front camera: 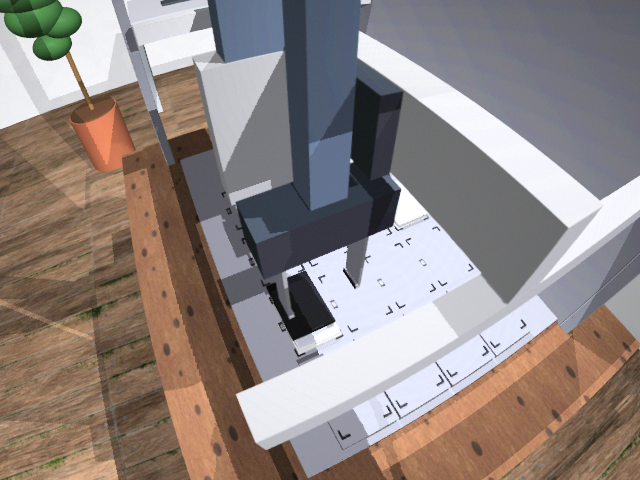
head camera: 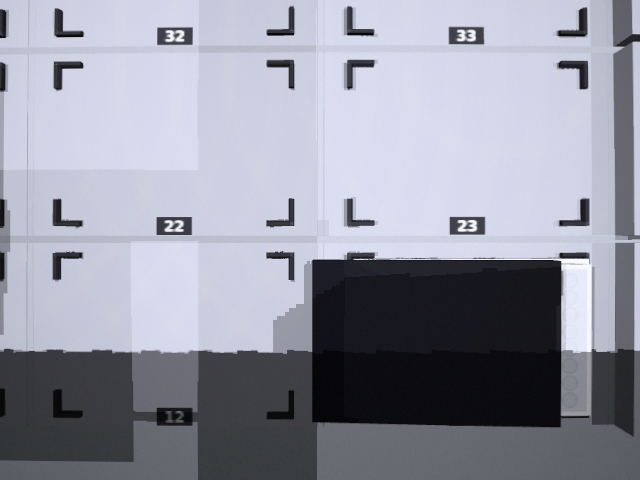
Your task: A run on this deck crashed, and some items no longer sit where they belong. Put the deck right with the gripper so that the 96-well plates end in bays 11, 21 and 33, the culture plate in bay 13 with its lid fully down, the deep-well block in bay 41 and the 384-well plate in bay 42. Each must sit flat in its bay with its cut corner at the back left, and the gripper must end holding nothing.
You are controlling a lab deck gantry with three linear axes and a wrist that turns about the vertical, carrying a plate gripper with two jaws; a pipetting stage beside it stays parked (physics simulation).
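Places are measured from the robot's base along level axes (x right, y back, z down), in centimetres.
Where they show: gripper, fingertip midpoint: (front camera: 320,293); robot's base, link origin: (front camera: 223,194).
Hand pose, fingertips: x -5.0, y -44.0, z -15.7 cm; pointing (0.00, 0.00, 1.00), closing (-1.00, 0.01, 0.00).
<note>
Each offset is from my fingertips to the top centre of the thing. "spot": to the spot under its first point.
My gripper (front camera: 323,300) hangs over the deck with its jaws wide apart and nothing between them; its jaws do not show in the head view. The black lid @[dy +7.1, dx +0.7, dz +13.5 cm] (front camera: 310,304) (head camera: 439,335) covers most of the white culture plate @[dy +4.8, dx +0.7, dz +14.3 cm] (front camera: 319,339) (head camera: 574,335) at bay 13. In the head view the lid is shifted left, leaving a strip of round wells bare at the right; its lower edge slants slightly. A white plate @[dy +21.2, dx -31.4, dz +14.3 cm] (front camera: 410,210) shows partly at the back right, and part of a white item (front camera: 250,191) shows behind the gripper. The deep-well block cannot be made out.
The parked pipetting stage's dark block (front camera: 378,129) stands beside the gripper column. A white frame beam (front camera: 361,356) crosses the front, and a tall grey panel (front camera: 475,196) stands at the right. Bay labels 22 @[spot: dy +21.2, dx -5.4, dz +15.7 cm] (head camera: 174,225), 23 (head camera: 467,225) and 12 @[spot: dy +21.2, dx +5.3, dz +15.7 cm] (head camera: 174,416) show.
</note>
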